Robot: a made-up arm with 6 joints.
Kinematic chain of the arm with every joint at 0, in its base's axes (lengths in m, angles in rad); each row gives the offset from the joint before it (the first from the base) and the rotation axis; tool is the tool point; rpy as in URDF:
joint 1: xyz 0 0 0.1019 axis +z
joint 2: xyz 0 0 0 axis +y
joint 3: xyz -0.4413 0 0.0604 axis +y
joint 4: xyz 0.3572 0 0.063 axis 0.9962 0 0.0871
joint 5: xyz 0 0 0 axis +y
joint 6: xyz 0.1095 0 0.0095 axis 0.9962 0 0.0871
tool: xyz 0 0 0 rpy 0 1.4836 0
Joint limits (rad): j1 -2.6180..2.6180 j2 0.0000..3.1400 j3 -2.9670..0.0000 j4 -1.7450..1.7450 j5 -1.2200..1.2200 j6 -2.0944..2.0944
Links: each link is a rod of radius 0.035 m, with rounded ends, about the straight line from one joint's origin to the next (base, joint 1, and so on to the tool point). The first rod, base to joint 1, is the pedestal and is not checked.
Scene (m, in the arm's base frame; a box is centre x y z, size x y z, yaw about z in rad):
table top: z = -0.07
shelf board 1: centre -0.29 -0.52 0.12 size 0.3 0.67 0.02 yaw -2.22
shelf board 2: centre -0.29 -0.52 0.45 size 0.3 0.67 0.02 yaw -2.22
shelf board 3: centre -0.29 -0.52 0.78 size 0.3 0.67 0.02 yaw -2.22
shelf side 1: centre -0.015 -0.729 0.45 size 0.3 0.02 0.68 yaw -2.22
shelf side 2: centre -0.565 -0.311 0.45 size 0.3 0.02 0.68 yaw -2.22
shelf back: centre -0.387 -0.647 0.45 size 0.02 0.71 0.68 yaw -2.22
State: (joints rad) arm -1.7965 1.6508 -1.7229 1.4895 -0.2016 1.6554
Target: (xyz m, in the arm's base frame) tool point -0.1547 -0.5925 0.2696
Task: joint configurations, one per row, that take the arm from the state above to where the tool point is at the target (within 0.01 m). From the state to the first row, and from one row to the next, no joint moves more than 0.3 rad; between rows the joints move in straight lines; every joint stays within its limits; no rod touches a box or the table.
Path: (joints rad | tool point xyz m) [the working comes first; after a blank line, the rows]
Joints at the target: -1.7908 1.9044 -1.2372 1.5125 -0.1992 1.6554
Straight joint move there: touches shelf board 2.

1: -1.6950 1.4508 -1.5203 1.4977 -0.1805 1.6554 | -0.0771 -0.4597 0.6532
2: -1.5934 1.2507 -1.3178 1.5059 -0.1594 1.6554 | -0.0259 -0.3772 0.6444
3: -1.5610 1.3038 -1.0869 1.5144 -0.1476 1.6554 | -0.0120 -0.4123 0.5150
4: -1.5287 1.3569 -0.8560 1.5229 -0.1358 1.6554 | 0.0024 -0.4092 0.3866
5: -1.4963 1.4100 -0.6251 1.5315 -0.1240 1.6554 | 0.0141 -0.3701 0.2696
6: -1.5945 1.5748 -0.8291 1.5251 -0.1491 1.6554 | -0.0270 -0.4532 0.2809
7: -1.6926 1.7396 -1.0332 1.5188 -0.1741 1.6554 | -0.0838 -0.5288 0.2808
8: -1.7908 1.9044 -1.2372 1.5125 -0.1992 1.6554 | -0.1547 -0.5925 0.2696

